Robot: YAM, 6 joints.
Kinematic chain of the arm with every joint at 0, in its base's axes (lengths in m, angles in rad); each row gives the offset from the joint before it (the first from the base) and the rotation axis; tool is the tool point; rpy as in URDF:
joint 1: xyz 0 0 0.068 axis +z
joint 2: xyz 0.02 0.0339 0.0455 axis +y
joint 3: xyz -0.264 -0.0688 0 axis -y
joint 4: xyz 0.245 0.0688 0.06 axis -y
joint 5: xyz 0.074 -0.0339 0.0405 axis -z
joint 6: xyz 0.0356 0 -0.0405 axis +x
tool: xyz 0 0 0 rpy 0 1.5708 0
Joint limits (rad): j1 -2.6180..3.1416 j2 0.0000..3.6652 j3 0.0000..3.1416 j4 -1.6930..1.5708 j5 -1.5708..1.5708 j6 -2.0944..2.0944
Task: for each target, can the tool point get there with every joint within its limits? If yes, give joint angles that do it. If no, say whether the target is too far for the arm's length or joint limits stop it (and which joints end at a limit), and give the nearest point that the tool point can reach.
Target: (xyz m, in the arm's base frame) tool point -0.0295 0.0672 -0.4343
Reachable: no: joint limits stop it (at a limit: joint 2) | nearest point -0.0435 0.0990 -0.3519 | short by 0.089 m
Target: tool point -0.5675 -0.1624 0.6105
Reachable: no: too far | nearest point -0.4473 -0.1280 0.5087 | short by 0.161 m
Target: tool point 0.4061 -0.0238 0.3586
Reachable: yes | joints -0.1196 1.7023 1.4105 0.2557 -0.7703 1.5687
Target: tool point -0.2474 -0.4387 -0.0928
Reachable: yes | joints -2.1089 2.8895 1.6705 0.5941 -0.3553 1.6443
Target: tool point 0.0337 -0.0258 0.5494
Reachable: yes | joints 0.1583 0.8008 1.7125 -0.7377 1.0470 0.1052
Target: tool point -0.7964 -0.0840 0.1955
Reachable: no: too far | nearest point -0.6394 -0.0144 0.1789 | short by 0.173 m
